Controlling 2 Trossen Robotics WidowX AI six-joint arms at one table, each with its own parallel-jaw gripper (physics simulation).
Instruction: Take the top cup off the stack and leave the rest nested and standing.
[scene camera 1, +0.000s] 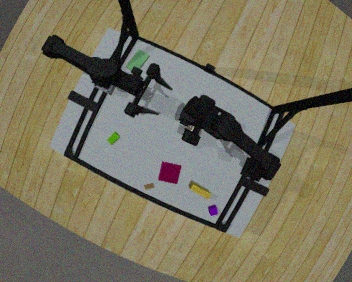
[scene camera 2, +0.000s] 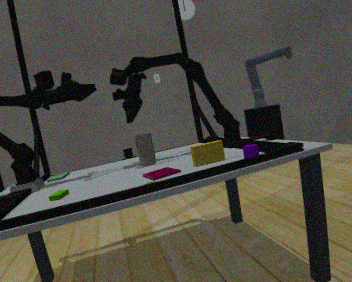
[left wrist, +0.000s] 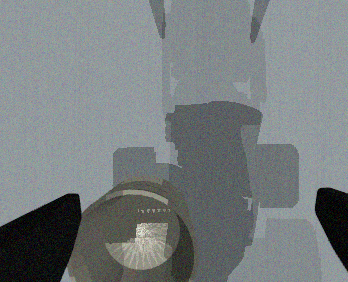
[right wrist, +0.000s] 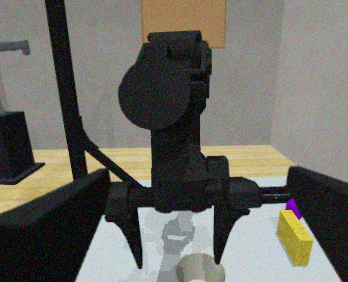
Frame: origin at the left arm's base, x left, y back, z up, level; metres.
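Seen in the pictures: left gripper, between the fingertips: (scene camera 2: 129, 123) (left wrist: 198, 202) (right wrist: 178, 265); right gripper, between the fingertips: (scene camera 1: 165, 101) (scene camera 2: 95, 87) (right wrist: 198, 175); left arm's base, origin of its link: (scene camera 1: 252, 169) (scene camera 2: 233, 140); right arm's base, origin of its link: (scene camera 1: 105, 81) (scene camera 2: 26, 182).
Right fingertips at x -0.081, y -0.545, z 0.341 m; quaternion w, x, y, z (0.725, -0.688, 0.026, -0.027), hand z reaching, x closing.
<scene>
Pixels of each thing's middle, then the offset from my right fingertips to it. "spot": a spot on its surface instead.
- magenta square, a spot on its surface: (scene camera 2: 161, 173) (scene camera 1: 167, 176) spot: dx +0.291, dy +0.136, dz -0.355 m
- yellow block, middle of its body: (right wrist: 292, 235) (scene camera 2: 207, 153) (scene camera 1: 199, 190) dx +0.287, dy +0.314, dz -0.328 m
- purple cube, middle of its body: (right wrist: 295, 209) (scene camera 2: 251, 151) (scene camera 1: 212, 210) dx +0.368, dy +0.436, dz -0.343 m
- lime block, middle of its body: (scene camera 2: 59, 195) (scene camera 1: 113, 138) dx +0.224, dy -0.195, dz -0.355 m
- pale green pad, middle of its body: (scene camera 2: 58, 176) (scene camera 1: 137, 61) dx -0.194, dy -0.251, dz -0.358 m
- small brown piece, middle of its body: (scene camera 1: 149, 186) dx +0.379, dy +0.072, dz -0.359 m
A grey-beige stack of nested cups (scene camera 2: 145, 149) (left wrist: 142, 245) (right wrist: 201, 269) stands upright on the table. In scene camera 1 the left arm hides most of it. My left gripper (scene camera 2: 131, 120) (left wrist: 198, 202) (right wrist: 178, 265) is open, points down and hangs above the stack. In the left wrist view the stack is left of the middle between the fingers, close to the left-hand finger, and its open mouth shows. My right gripper (scene camera 1: 165, 101) (scene camera 2: 94, 88) is open and empty, held level well above the table, to the left of the stack in scene camera 2.
A magenta square (scene camera 1: 170, 172) (scene camera 2: 161, 173), a yellow block (scene camera 1: 200, 189) (scene camera 2: 208, 153) (right wrist: 295, 237) and a purple cube (scene camera 1: 213, 210) (scene camera 2: 251, 151) lie near the front edge. A lime block (scene camera 1: 113, 138) (scene camera 2: 59, 195), a pale green pad (scene camera 1: 137, 59) and a small brown piece (scene camera 1: 149, 186) also lie there.
</scene>
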